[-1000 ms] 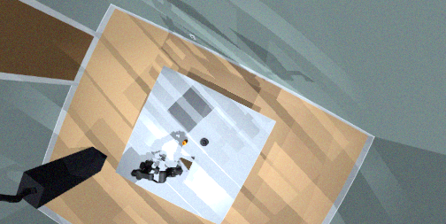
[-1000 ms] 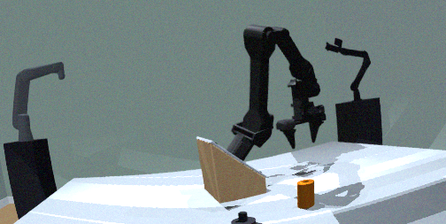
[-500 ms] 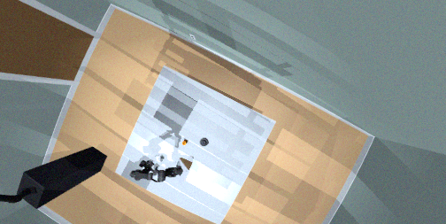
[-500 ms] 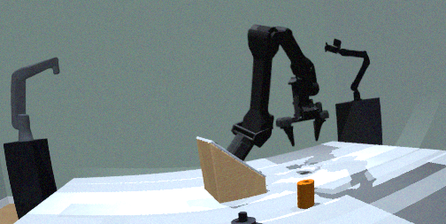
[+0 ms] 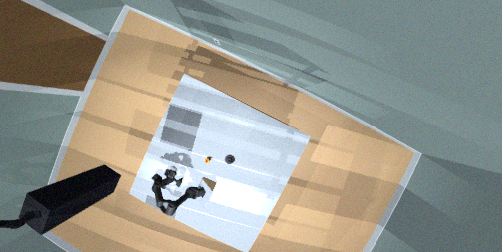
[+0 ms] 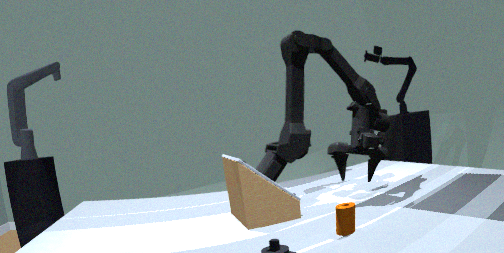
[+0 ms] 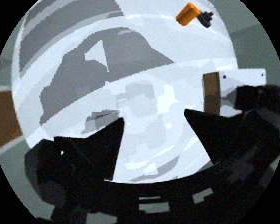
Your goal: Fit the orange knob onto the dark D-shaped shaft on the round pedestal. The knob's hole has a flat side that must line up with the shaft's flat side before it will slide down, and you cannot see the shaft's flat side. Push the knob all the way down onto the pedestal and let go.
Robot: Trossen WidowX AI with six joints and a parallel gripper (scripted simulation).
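My gripper tip is 240 mm short of the orange knob, 160 mm to the left of it and 10 mm above it. Round my gripper tip: dark round pedestal (330 mm to the right, 330 mm ahead, 10 mm below).
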